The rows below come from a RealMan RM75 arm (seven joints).
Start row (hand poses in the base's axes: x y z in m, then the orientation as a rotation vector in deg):
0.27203, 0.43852, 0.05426, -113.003, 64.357, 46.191
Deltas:
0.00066, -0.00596, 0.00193, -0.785, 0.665, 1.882
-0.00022, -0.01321, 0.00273, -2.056, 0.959, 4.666
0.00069, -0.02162, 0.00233, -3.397, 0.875, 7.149
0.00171, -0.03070, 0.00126, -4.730, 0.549, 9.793
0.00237, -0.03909, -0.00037, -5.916, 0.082, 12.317
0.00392, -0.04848, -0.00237, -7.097, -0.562, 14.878
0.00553, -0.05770, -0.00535, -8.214, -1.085, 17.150
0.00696, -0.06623, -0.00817, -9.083, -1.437, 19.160
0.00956, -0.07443, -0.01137, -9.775, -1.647, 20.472
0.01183, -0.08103, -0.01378, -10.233, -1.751, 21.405
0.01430, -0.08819, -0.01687, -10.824, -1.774, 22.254
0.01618, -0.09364, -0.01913, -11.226, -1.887, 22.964
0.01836, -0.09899, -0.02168, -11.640, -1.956, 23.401
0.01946, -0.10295, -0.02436, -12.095, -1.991, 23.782
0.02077, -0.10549, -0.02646, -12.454, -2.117, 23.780
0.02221, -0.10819, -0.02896, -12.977, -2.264, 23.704
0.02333, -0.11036, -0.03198, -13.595, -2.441, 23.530
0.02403, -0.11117, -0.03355, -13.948, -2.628, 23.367
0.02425, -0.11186, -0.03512, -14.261, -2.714, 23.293
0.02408, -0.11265, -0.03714, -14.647, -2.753, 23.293
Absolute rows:
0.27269, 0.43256, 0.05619, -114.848, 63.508, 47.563
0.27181, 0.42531, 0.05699, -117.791, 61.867, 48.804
0.27272, 0.41690, 0.05659, -120.644, 60.271, 49.438
0.27374, 0.40782, 0.05552, -123.630, 58.318, 49.876
0.27440, 0.39943, 0.05389, -126.413, 56.254, 50.140
0.27595, 0.39004, 0.05189, -129.222, 53.988, 50.205
0.27756, 0.38082, 0.04891, -131.742, 51.995, 50.266
0.27899, 0.37229, 0.04609, -133.831, 50.191, 50.484
0.28159, 0.36409, 0.04289, -135.292, 49.075, 50.585
0.28386, 0.35749, 0.04048, -136.290, 48.279, 50.722
0.28633, 0.35033, 0.03739, -137.340, 47.686, 50.847
0.28821, 0.34488, 0.03513, -138.147, 47.078, 50.883
0.29039, 0.33953, 0.03258, -138.791, 46.792, 50.830
0.29149, 0.33557, 0.02990, -139.432, 46.607, 50.768
0.29280, 0.33303, 0.02780, -139.766, 46.730, 50.455
0.29424, 0.33033, 0.02530, -140.202, 47.009, 50.005
0.29536, 0.32816, 0.02228, -140.665, 47.427, 49.424
0.29606, 0.32735, 0.02071, -140.900, 47.683, 48.960
0.29628, 0.32666, 0.01914, -141.141, 47.882, 48.675
0.29611, 0.32587, 0.01712, -141.486, 48.067, 48.446

